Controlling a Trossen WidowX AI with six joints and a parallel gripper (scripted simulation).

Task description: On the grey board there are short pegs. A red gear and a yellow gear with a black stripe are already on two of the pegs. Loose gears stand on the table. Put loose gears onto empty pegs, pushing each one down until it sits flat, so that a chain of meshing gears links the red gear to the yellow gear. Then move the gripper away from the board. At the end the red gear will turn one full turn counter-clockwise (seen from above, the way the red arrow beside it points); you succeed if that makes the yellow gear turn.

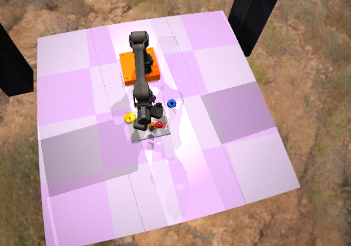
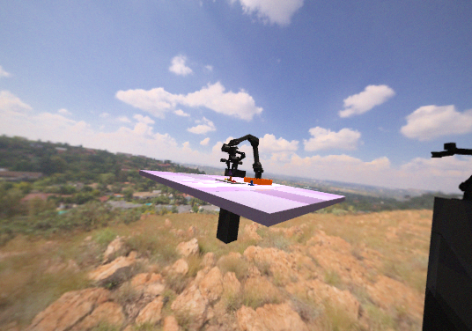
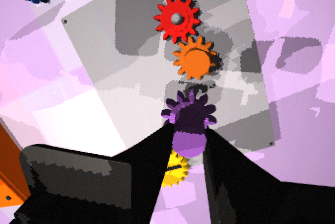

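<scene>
The orange gear lies 6 cm below my gripper tip, 3 cm to the left of it and 2 cm ahead of it. Also, from my gripper tip: purple gear: 1 cm below; red gear: 7 cm to the left, 7 cm below, 1 cm ahead; yellow gear: 8 cm to the right, 7 cm below, 6 cm behind.
</scene>
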